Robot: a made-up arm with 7 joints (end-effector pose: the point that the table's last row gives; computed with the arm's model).
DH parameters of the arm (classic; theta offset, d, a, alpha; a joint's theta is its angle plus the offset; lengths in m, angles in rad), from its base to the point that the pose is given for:
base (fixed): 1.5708 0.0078 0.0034 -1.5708
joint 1: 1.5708 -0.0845 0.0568 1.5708
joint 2: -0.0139 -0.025 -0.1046 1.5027
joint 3: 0 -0.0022 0.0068 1.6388
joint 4: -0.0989 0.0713 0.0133 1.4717
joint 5: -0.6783 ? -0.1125 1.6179
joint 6: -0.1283 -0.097 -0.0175 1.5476
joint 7: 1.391 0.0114 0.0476 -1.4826
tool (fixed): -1.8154 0.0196 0 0
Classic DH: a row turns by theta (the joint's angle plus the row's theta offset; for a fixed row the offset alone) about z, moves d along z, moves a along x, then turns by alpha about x.
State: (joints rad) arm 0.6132 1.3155 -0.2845 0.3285 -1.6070 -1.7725 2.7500
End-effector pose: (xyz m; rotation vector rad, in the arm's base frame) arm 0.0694 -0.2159 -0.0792 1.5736 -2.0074 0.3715
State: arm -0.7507 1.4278 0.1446 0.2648 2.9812 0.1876 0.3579
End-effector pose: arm 0.1580 0.1806 -0.0687 -1.1046 0.1509 0.9771
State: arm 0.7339 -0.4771 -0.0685 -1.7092 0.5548 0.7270 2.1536
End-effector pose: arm 0.1882 -0.2444 0.0999 1.0601 0.5812 -2.1777
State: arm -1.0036 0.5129 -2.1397 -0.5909 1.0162 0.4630 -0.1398
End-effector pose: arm 0.3191 0.0138 0.0301 -1.9560 0.6524 -0.1191
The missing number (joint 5, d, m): -0.1251
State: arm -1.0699 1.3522 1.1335 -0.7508 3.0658 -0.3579 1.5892
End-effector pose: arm 0.2603 0.0787 0.1215 1.6710 1.0655 1.6376
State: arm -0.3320 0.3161 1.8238 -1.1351 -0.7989 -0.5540 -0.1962
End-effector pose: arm 0.0439 0.1913 -0.0275 -2.0517 -2.3593 0.0181
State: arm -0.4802 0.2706 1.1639 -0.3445 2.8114 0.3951 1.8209
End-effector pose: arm 0.2487 0.0357 0.1575 1.0426 0.7985 0.0579
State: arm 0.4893 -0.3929 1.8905 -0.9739 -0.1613 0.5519 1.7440
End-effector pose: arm 0.1755 0.1339 -0.1990 -1.4309 -2.1604 0.1268
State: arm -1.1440 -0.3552 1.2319 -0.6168 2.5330 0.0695 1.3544
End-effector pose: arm 0.1020 -0.1258 0.1552 1.5073 -0.2059 0.6191
